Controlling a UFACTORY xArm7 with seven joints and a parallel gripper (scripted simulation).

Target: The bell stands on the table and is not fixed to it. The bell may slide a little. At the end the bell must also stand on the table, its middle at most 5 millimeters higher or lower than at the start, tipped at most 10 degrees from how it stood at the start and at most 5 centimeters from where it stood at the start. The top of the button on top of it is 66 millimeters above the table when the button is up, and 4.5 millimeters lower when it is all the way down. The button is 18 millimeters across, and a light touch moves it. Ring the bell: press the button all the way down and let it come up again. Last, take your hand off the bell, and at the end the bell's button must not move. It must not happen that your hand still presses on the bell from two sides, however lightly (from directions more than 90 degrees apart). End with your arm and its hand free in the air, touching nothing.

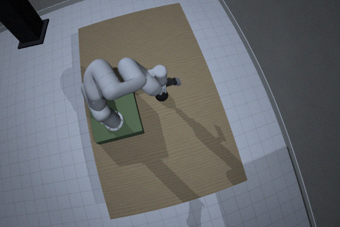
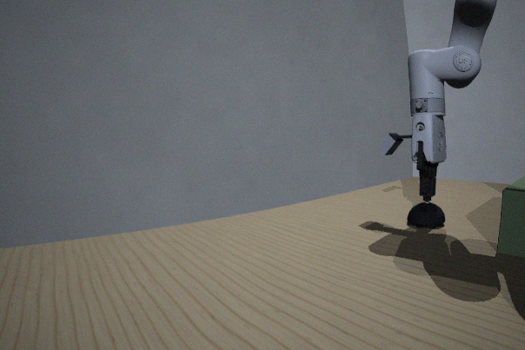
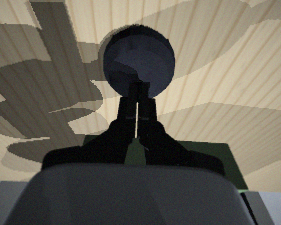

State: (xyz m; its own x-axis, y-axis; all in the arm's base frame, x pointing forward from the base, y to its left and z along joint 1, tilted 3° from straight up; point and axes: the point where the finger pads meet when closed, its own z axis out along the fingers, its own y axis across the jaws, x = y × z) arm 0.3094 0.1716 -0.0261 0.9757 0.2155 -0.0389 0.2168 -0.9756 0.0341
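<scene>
Now: the small button 3 cm below my hand. Also, from my hand: bell: 4 cm below.
</scene>
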